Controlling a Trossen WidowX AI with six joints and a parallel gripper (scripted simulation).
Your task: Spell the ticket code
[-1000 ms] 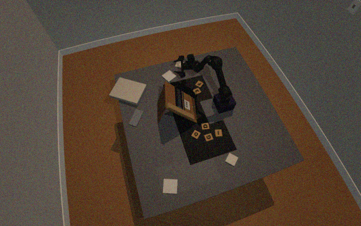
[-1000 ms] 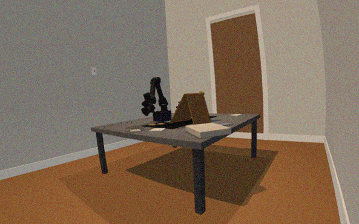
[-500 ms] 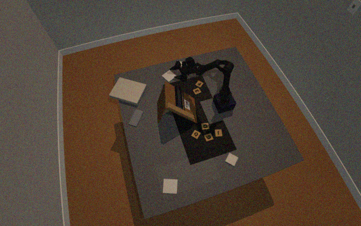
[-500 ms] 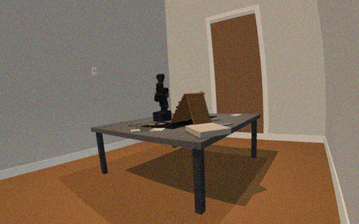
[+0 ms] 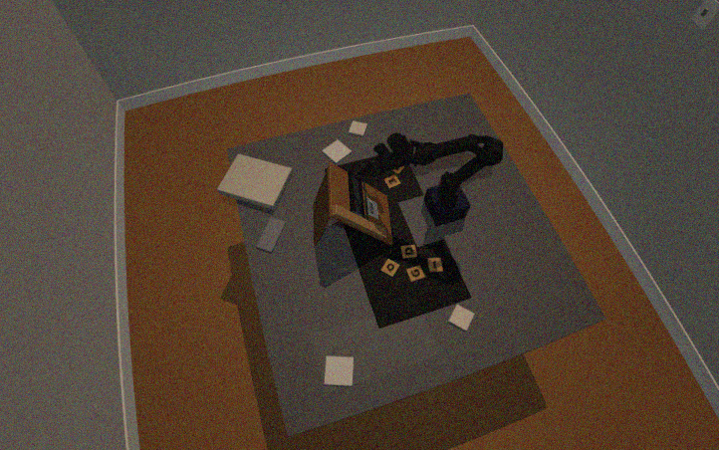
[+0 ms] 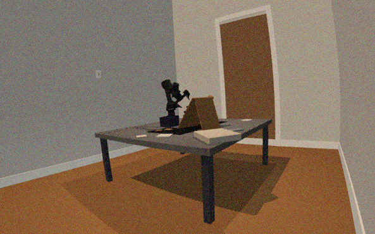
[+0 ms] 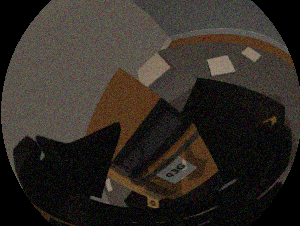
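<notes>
The white ticket is 130 mm below my gripper tip, 100 mm to the left of it and 10 mm behind it. Also, from my gripper tip: black mat (220 mm below, 170 mm to the left, 110 mm behind); grey slab (410 mm ahead, 220 mm below, 30 mm to the left); letter tile (220 mm below, 220 mm behind, 120 mm to the right).
</notes>
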